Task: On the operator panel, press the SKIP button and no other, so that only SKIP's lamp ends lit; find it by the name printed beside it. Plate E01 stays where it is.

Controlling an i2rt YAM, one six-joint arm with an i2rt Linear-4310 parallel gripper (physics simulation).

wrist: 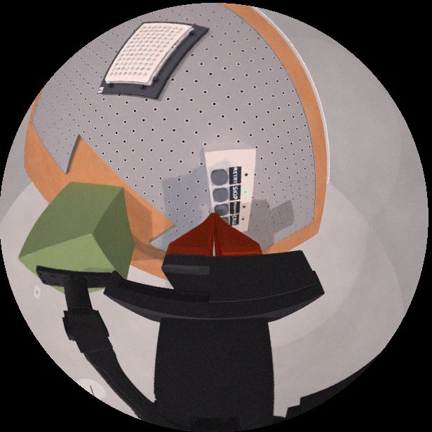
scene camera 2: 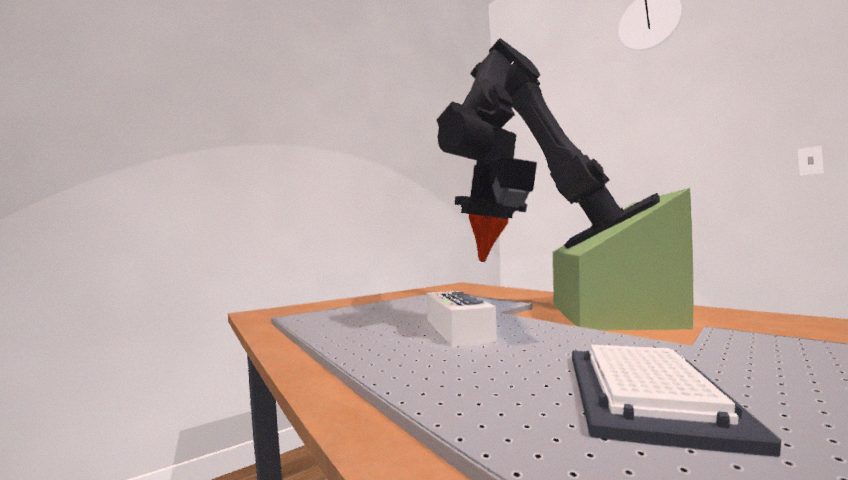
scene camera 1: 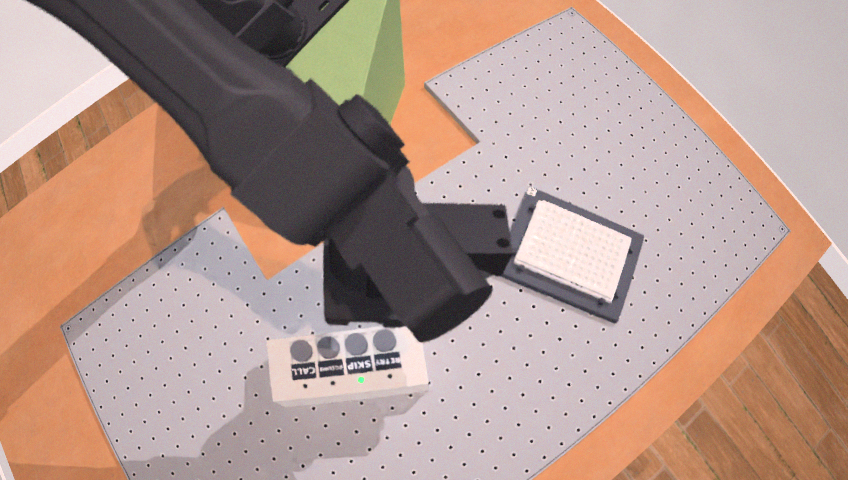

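Pixels of known places: gripper, fingertip midpoint: (scene camera 2: pixel 481 261) (scene camera 1: pixel 361 310); arm's base, origin of the base link: (scene camera 2: pixel 611 224) (scene camera 1: pixel 282 32).
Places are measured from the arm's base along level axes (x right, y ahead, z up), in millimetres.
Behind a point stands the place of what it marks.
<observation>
The white operator panel (scene camera 1: pixel 351 395) @(x 217, y 321, z -143 mm) (scene camera 2: pixel 473 325) @(x 133, y 347, z -150 mm) (wrist: pixel 230 155) lies on the perforated board. Its round grey buttons stand in a row with printed names. The SKIP button (scene camera 1: pixel 355 343) @(x 174, y 289, z -122 mm) (wrist: pixel 220 195) has a green lit lamp (scene camera 1: pixel 361 379) @(x 198, y 320, z -124 mm) (wrist: pixel 245 192). The lamps by RETRY, CALL and the fourth name are dark. My gripper (scene camera 2: pixel 482 260) @(x 151, y 286, z -61 mm) (wrist: pixel 213 217) is shut with red fingertips together and empty, well above the panel and apart from it. In the scene camera 1 view the arm hides the fingertips. The white plate (scene camera 1: pixel 574 249) @(x -80, y 389, z -154 mm) (scene camera 2: pixel 663 374) @(x -96, y 396, z -153 mm) (wrist: pixel 147 52), its label unreadable, sits in a dark holder.
The dark holder (scene camera 1: pixel 630 267) @(x -117, y 457, z -166 mm) (scene camera 2: pixel 684 441) @(x -110, y 466, z -172 mm) (wrist: pixel 150 92) stands on the grey perforated board (scene camera 1: pixel 595 386) @(x 23, y 515, z -178 mm) (scene camera 2: pixel 416 404) @(x 88, y 522, z -178 mm) (wrist: pixel 250 110), a good way from the panel. The green wedge base (scene camera 1: pixel 386 59) @(x -80, y 87, z -60 mm) (scene camera 2: pixel 636 285) @(x -52, y 102, z -113 mm) (wrist: pixel 75 215) carries the arm at the orange table's (scene camera 1: pixel 440 41) @(x -235, y 33, z -191 mm) (scene camera 2: pixel 333 416) @(x 150, y 570, z -191 mm) edge.
</observation>
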